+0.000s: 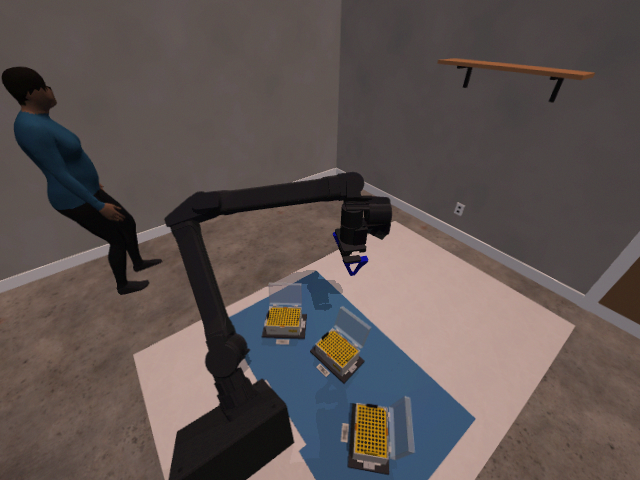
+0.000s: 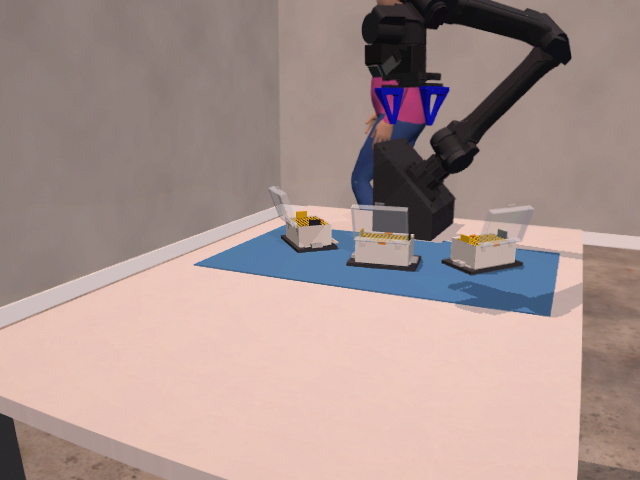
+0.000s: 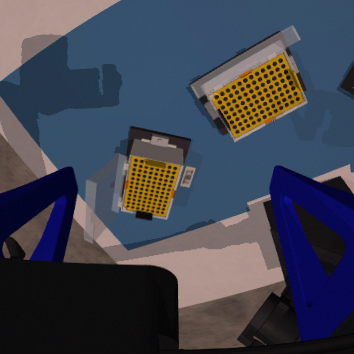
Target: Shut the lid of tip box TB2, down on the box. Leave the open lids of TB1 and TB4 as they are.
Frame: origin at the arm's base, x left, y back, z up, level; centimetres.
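Seen in the pictures: gripper, fingertip midpoint: [image 1: 347, 263] [image 2: 410, 124] [image 3: 173, 176]; arm's base, link origin: [image 1: 241, 404] [image 2: 420, 182].
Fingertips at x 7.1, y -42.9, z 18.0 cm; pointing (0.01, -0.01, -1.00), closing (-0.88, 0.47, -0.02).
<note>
Offsets run from my fingertips to a thing's middle. "*": to the spot under its first point. Level surfaces: height alone.
Three tip boxes with yellow racks stand with clear lids raised. The back-left box @[dx +14.0, dy +16.6, dz -25.5 cm] [image 1: 283, 319] [image 2: 481, 253] [image 3: 152, 187] seems tagged TB1; its lid @[* dx +19.2, dy +12.1, dz -22.7 cm] [image 1: 285, 295] [image 2: 509, 223] [image 3: 101, 195] is open. The middle box @[dx -7.5, dy +9.9, dz -25.5 cm] [image 1: 337, 350] [image 2: 383, 253] [image 3: 260, 97] has its lid @[dx -6.9, dy +3.3, dz -21.5 cm] [image 1: 353, 324] [image 2: 379, 219] [image 3: 245, 61] raised. The near box @[dx -29.9, dy +19.8, dz -28.7 cm] [image 1: 370, 431] [image 2: 309, 235] has its lid [image 1: 402, 428] [image 2: 279, 202] raised too. Which of these two is TB2 or TB4 I cannot read. My gripper [image 1: 347, 262] [image 2: 412, 123] [image 3: 173, 176] is open and empty, high above the boxes, fingers pointing down.
The boxes stand on dark bases on a blue mat @[dz -32.0 cm] [image 1: 413, 397] [image 2: 310, 271] [image 3: 165, 30], which lies on the pale table @[dz -32.3 cm] [image 1: 465, 330] [image 2: 289, 361]. The arm's base [image 1: 232, 439] [image 2: 413, 196] stands beside the mat. A person [image 1: 56, 155] [image 2: 361, 175] stands beyond the table.
</note>
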